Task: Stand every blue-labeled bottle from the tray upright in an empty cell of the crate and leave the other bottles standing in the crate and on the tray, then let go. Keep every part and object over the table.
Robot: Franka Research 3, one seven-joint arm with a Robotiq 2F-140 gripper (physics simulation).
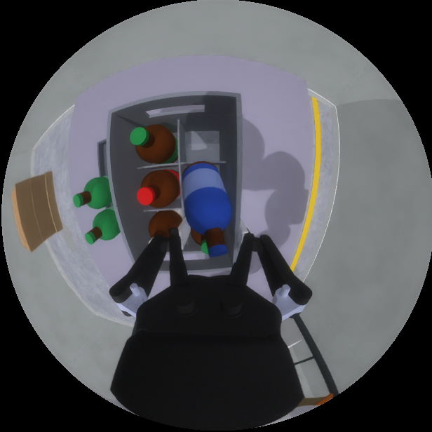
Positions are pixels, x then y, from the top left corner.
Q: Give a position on a red-capped bottle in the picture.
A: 159, 188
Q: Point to a blue-labeled bottle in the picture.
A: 207, 209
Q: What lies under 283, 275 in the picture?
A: My gripper.
